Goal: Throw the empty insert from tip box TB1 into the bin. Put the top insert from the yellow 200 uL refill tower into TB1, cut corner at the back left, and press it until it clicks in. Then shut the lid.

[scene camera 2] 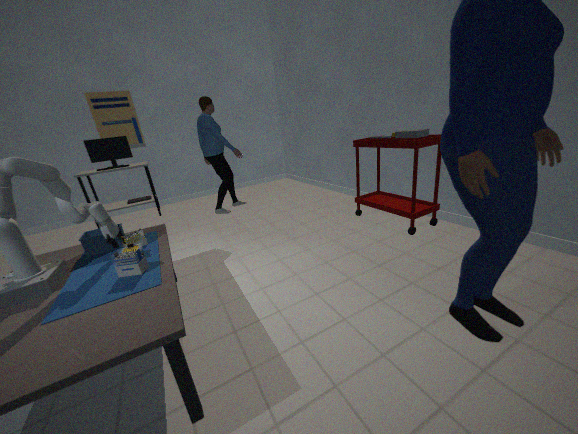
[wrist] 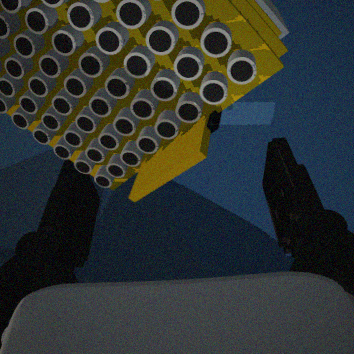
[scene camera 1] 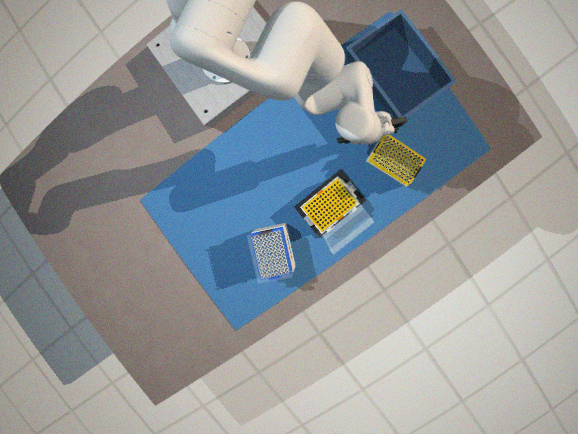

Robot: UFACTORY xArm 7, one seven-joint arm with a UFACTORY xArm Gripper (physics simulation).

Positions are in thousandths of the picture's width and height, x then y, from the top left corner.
Labels:
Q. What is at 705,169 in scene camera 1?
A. A dark blue bin.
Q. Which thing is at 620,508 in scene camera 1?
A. A clear lid.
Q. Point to a yellow insert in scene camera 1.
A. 677,358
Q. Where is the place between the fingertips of the gripper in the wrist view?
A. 496,479

